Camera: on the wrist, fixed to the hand. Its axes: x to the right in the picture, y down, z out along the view.
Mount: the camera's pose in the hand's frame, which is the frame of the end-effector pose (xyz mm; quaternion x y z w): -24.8 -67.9 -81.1 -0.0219 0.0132 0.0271 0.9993
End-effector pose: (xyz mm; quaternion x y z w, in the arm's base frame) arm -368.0 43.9 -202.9 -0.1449 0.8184 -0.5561 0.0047
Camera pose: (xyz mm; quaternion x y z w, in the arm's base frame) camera -342.2 100.6 -113.9 -0.1154 0.8340 -0.5396 0.0058
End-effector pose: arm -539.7 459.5 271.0 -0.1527 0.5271 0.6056 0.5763
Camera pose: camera -508.5 365.2 227.0 -0.1589 0.5252 0.6303 0.5492
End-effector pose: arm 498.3 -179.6 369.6 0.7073 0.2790 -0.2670 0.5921
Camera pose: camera 436.5 -91.8 353.1 0.7049 0.2733 -0.2353 0.6107
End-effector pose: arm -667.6 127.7 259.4 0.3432 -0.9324 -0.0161 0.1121
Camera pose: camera -588.2 95.6 326.2 0.3155 -0.9392 -0.0289 0.1323
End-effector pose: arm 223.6 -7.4 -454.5 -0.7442 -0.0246 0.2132 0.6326
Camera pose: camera 245.2 -77.0 -373.9 -0.7610 -0.0007 0.2198 0.6104
